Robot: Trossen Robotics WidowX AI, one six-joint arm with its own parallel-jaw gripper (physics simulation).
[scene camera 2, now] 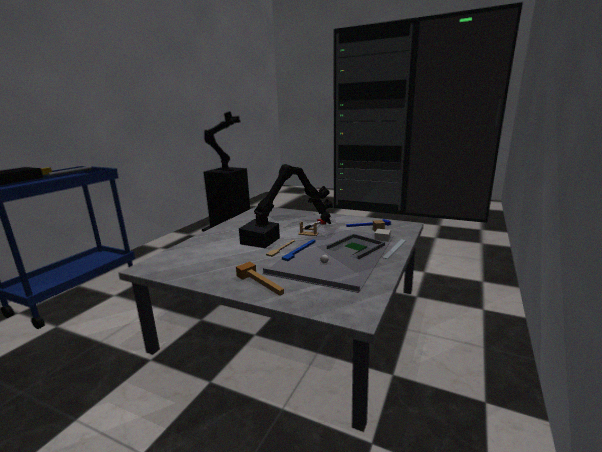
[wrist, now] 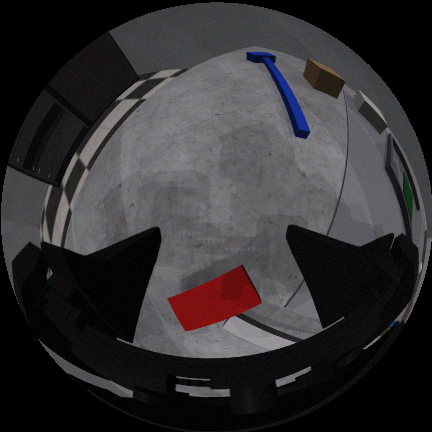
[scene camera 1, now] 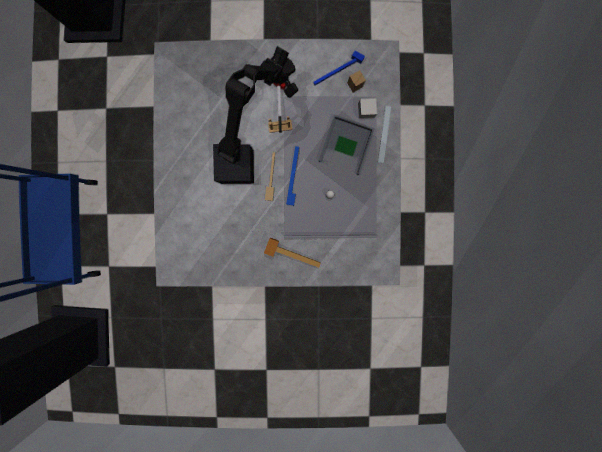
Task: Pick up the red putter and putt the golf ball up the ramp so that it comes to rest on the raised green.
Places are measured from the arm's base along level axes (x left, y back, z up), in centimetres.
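Pixels of known places: gripper, fingertip midpoint: (scene camera 2: pixel 329 220) (wrist: pixel 225 232) (scene camera 1: pixel 289 79); arm's base at its link origin: (scene camera 2: pixel 261 224) (scene camera 1: pixel 232 157).
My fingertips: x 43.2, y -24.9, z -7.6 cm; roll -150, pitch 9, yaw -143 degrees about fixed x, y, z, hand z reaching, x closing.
Observation:
Ahead of a thing's pixels: the offset from my fingertips to its top centre. Level surfaces: height alone.
The red putter (scene camera 1: pixel 279 102) (scene camera 2: pixel 320 220) (wrist: pixel 215 300) has a red block head, a pale shaft and a dark grip end lying on a small wooden stand (scene camera 1: pixel 286 129) (scene camera 2: pixel 308 234). My gripper (scene camera 1: pixel 285 86) (scene camera 2: pixel 326 220) (wrist: pixel 225 232) is open and empty above the head end; in the wrist view the red head shows between and below the spread fingers. The white golf ball @[dz +2.3, dx -58.2, dy -23.2 cm] (scene camera 1: pixel 330 194) (scene camera 2: pixel 324 259) rests on the grey ramp board @[dz -1.9 cm] (scene camera 1: pixel 325 220) (scene camera 2: pixel 310 271). The green @[dz -1.4, dx -32.6, dy -30.6 cm] (scene camera 1: pixel 346 146) (scene camera 2: pixel 356 246) (wrist: pixel 408 195) lies within dark rails at the far part. The arm partly hides the putter head in the overhead view.
A blue mallet @[dz +0.3, dx +7.6, dy -24.9 cm] (scene camera 1: pixel 336 71) (scene camera 2: pixel 367 224) (wrist: pixel 286 95), a brown block @[dz +3.8, dx +0.0, dy -34.2 cm] (scene camera 1: pixel 356 81) (wrist: pixel 324 79) and a white block @[dz +2.6, dx -13.4, dy -40.5 cm] (scene camera 1: pixel 368 107) lie at the back right. A blue bar @[dz -0.5, dx -49.3, dy -4.8 cm] (scene camera 1: pixel 293 172), a wooden paddle @[dz -1.2, dx -49.8, dy +7.2 cm] (scene camera 1: pixel 271 180) and an orange mallet @[dz +3.0, dx -89.9, dy -6.0 cm] (scene camera 1: pixel 297 256) lie nearer. A pale strip @[dz -1.9, dx -25.1, dy -50.8 cm] (scene camera 1: pixel 384 135) lies right.

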